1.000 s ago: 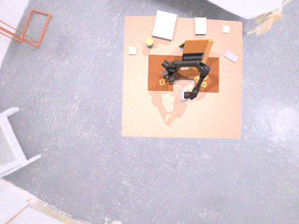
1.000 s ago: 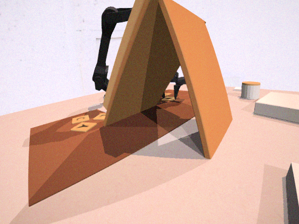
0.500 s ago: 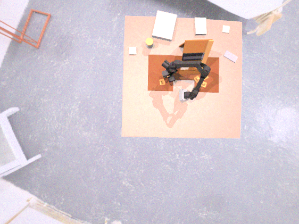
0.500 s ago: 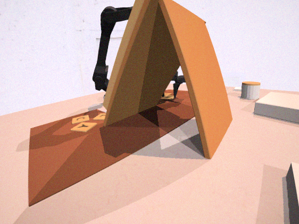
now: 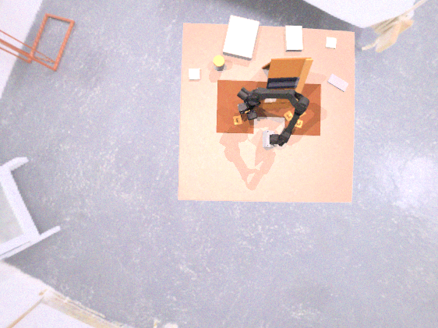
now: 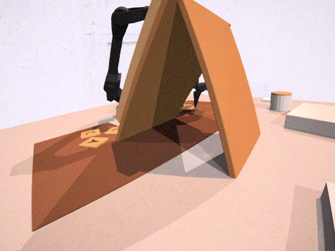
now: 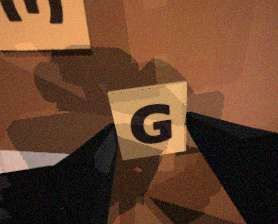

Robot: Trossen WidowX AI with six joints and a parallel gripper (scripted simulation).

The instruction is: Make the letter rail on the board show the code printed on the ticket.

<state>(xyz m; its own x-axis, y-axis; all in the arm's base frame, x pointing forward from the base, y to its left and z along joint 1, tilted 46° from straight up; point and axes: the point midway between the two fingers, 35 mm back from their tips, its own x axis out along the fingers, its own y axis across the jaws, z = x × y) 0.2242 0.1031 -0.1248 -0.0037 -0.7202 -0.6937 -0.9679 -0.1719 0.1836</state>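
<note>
My gripper tip is 150 mm to the left of the white ticket, 70 mm short of it and 60 mm below it. From my gripper tip the other things lie so: large white box (520 mm ahead, 50 mm to the left); brown mat (160 mm to the right, 20 mm below, 20 mm behind); capped canister (320 mm ahead, 210 mm to the left, 20 mm above).
</note>
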